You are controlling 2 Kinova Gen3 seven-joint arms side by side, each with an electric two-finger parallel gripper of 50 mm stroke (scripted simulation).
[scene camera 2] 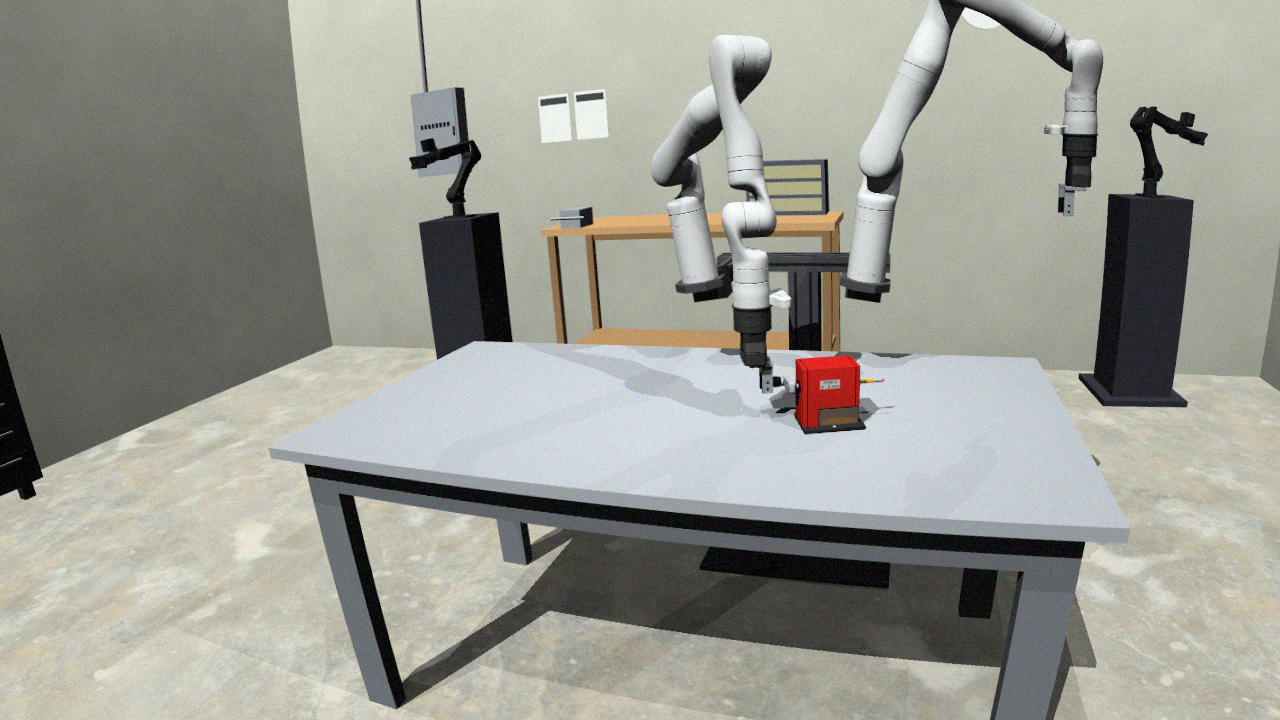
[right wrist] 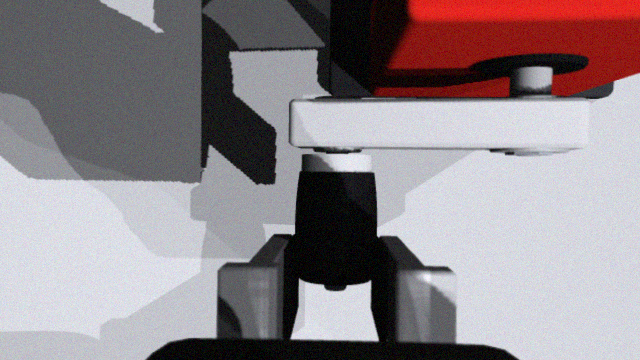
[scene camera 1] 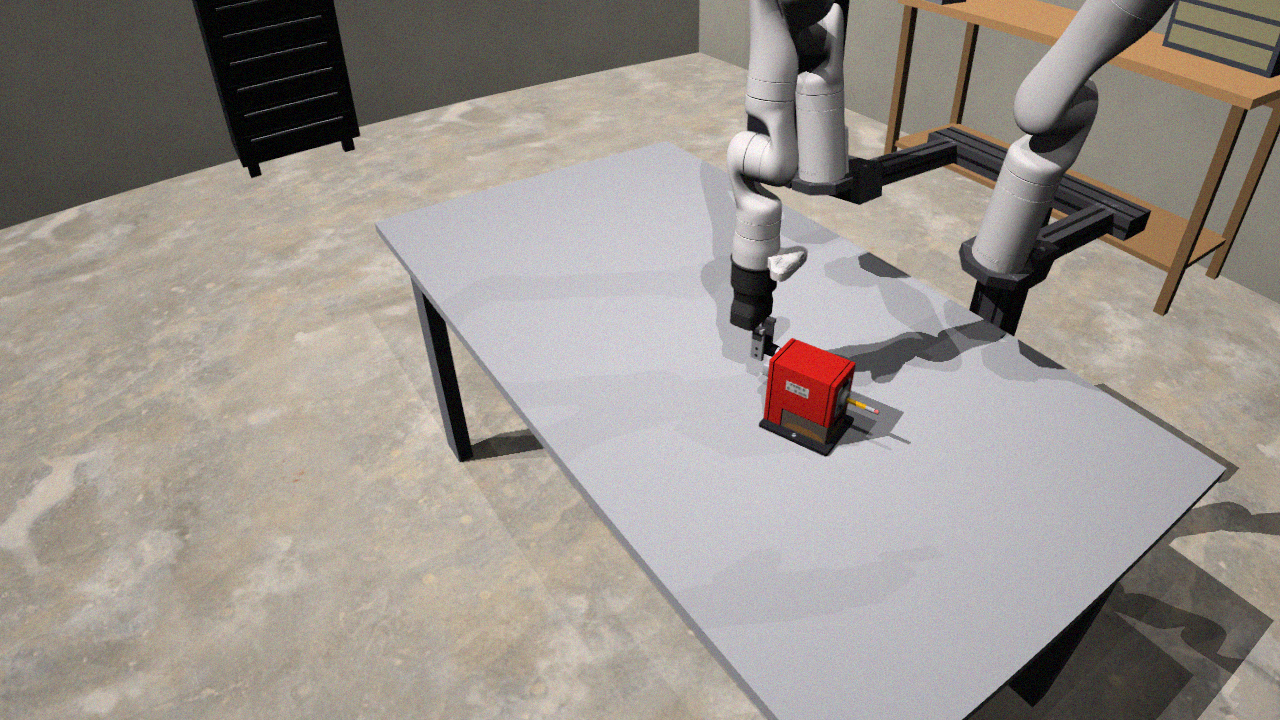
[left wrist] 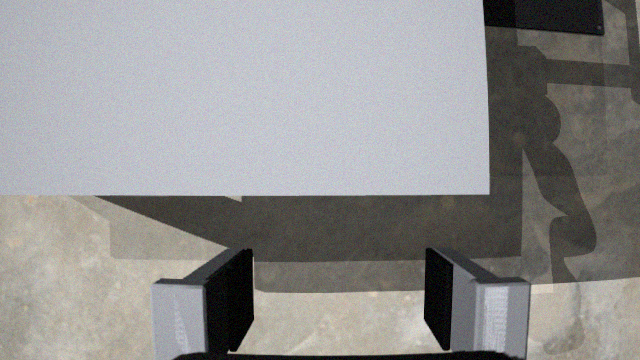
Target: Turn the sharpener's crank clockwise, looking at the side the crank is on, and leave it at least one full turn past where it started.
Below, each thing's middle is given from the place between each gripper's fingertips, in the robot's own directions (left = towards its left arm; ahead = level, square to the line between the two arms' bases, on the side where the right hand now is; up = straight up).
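With the black knob [right wrist: 336, 205] as my reference, my right hand [scene camera 1: 761, 354] is 2 cm to the right of it.
The black knob is 300 mm ahead of my left hand [scene camera 2: 1065, 214], and I find it 650 mm to the right of that hand and 330 mm below it.
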